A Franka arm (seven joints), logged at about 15 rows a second.
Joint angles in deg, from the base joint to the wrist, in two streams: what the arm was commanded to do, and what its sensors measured. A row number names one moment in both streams.
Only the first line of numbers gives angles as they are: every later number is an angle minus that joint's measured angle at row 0.
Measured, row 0:
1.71, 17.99, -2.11, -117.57, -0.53, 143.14, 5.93
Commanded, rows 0 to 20:
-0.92, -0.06, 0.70, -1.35, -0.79, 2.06, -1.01
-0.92, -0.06, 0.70, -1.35, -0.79, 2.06, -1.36
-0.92, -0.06, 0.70, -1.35, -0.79, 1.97, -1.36
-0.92, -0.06, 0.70, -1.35, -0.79, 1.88, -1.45
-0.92, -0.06, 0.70, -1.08, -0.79, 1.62, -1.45
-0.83, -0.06, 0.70, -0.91, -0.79, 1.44, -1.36
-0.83, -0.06, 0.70, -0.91, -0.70, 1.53, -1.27
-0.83, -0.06, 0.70, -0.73, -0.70, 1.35, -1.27
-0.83, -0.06, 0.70, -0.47, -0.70, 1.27, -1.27
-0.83, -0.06, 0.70, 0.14, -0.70, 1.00, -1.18
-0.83, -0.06, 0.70, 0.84, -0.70, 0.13, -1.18
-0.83, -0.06, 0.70, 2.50, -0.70, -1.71, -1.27
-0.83, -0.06, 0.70, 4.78, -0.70, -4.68, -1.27
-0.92, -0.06, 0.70, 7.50, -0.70, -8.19, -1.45
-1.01, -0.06, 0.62, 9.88, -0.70, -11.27, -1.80
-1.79, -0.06, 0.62, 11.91, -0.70, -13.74, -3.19
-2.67, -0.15, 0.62, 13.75, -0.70, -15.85, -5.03
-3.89, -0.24, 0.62, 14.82, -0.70, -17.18, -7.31
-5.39, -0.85, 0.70, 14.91, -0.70, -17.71, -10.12
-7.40, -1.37, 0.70, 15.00, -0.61, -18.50, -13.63
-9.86, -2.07, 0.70, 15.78, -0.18, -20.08, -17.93
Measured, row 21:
-5.43, -0.66, -0.20, 14.83, -0.24, -16.94, -11.48
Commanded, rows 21 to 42:
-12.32, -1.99, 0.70, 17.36, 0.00, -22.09, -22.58
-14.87, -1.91, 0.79, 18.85, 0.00, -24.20, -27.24
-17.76, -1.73, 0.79, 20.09, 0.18, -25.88, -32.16
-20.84, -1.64, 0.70, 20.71, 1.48, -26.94, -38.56
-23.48, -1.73, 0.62, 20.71, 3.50, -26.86, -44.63
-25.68, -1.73, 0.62, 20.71, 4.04, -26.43, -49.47
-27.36, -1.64, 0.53, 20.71, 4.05, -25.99, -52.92
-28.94, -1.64, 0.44, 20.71, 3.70, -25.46, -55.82
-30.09, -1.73, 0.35, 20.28, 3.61, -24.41, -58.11
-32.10, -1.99, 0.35, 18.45, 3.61, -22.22, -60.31
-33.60, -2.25, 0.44, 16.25, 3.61, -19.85, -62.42
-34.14, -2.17, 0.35, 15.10, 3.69, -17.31, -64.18
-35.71, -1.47, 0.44, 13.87, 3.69, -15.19, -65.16
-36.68, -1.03, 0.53, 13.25, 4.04, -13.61, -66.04
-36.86, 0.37, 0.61, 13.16, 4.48, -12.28, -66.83
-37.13, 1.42, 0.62, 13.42, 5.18, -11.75, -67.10
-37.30, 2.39, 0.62, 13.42, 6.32, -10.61, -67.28
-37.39, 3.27, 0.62, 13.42, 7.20, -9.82, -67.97
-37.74, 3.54, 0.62, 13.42, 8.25, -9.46, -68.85
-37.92, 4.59, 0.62, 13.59, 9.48, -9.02, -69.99
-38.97, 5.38, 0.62, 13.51, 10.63, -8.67, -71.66
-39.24, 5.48, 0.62, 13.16, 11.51, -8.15, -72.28
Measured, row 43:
-37.09, 4.88, -0.44, 13.63, 8.69, -9.80, -69.19
